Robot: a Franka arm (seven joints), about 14 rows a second.
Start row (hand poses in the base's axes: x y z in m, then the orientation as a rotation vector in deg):
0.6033 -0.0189 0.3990 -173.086 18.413 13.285
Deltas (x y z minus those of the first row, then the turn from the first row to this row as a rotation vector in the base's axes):
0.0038 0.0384 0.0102 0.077 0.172 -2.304
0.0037 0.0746 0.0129 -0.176 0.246 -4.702
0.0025 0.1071 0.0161 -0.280 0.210 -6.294
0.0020 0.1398 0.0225 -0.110 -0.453 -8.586
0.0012 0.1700 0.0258 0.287 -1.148 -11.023
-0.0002 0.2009 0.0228 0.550 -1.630 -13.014
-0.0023 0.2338 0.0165 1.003 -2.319 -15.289
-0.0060 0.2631 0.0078 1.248 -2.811 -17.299
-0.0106 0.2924 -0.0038 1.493 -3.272 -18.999
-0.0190 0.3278 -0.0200 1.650 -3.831 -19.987
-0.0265 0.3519 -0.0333 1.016 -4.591 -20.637
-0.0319 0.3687 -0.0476 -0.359 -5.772 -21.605
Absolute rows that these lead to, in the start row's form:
0.6071 0.0195 0.4092 -172.442 21.866 13.371
0.6070 0.0557 0.4119 -172.029 25.515 13.267
0.6058 0.0882 0.4151 -171.653 27.909 13.071
0.6053 0.1209 0.4215 -170.758 31.202 11.890
0.6045 0.1511 0.4248 -169.525 34.611 10.673
0.6031 0.1820 0.4218 -168.523 37.394 9.804
0.6010 0.2149 0.4155 -167.174 40.482 8.624
0.5973 0.2442 0.4068 -166.080 43.242 7.741
0.5927 0.2735 0.3952 -165.082 45.539 6.933
0.5843 0.3089 0.3790 -164.466 46.829 6.035
0.5768 0.3330 0.3657 -164.726 47.898 4.769
0.5714 0.3498 0.3514 -165.477 49.648 2.735

